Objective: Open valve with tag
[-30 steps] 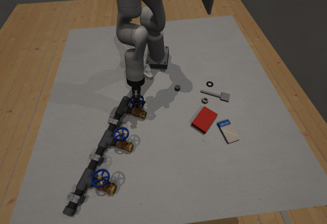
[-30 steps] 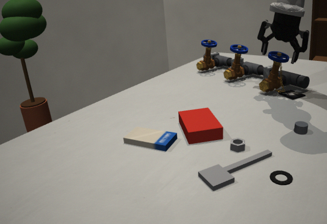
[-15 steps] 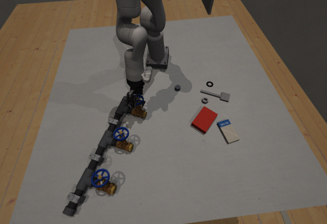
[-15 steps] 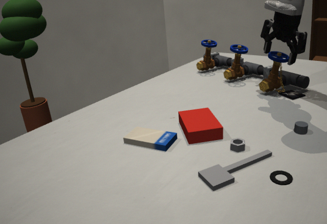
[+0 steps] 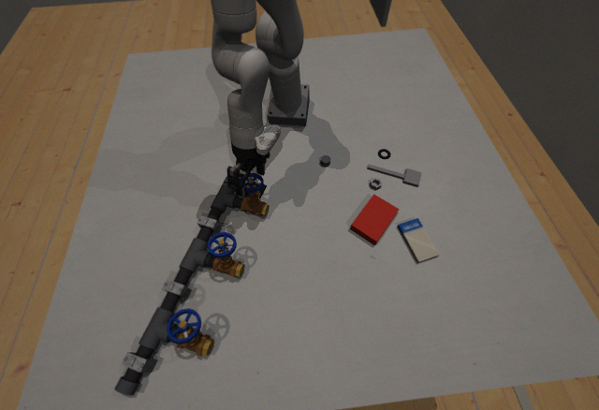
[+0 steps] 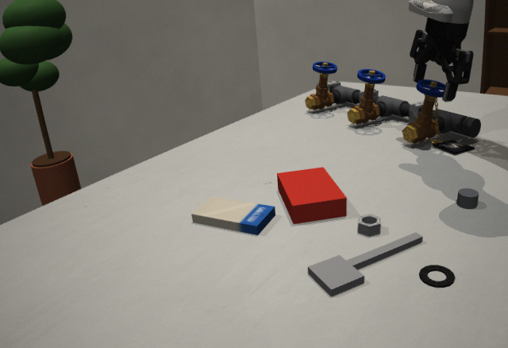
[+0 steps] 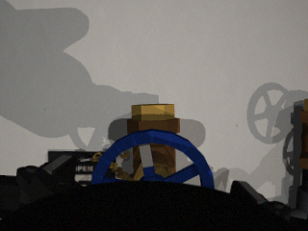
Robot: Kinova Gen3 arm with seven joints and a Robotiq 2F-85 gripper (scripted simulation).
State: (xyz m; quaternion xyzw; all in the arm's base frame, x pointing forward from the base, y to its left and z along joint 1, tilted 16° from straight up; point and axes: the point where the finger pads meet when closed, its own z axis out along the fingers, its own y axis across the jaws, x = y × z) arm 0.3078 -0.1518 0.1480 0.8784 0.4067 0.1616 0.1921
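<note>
Right now the black tag is 40 mm behind my hand and 120 mm below it. The rest, counted from my hand: red block 130 mm ahead, 310 mm to the left, 110 mm below; small grey cylinder 100 mm behind, 230 mm to the left, 110 mm below; grey paddle-shaped tool 440 mm to the left, 120 mm below.
</note>
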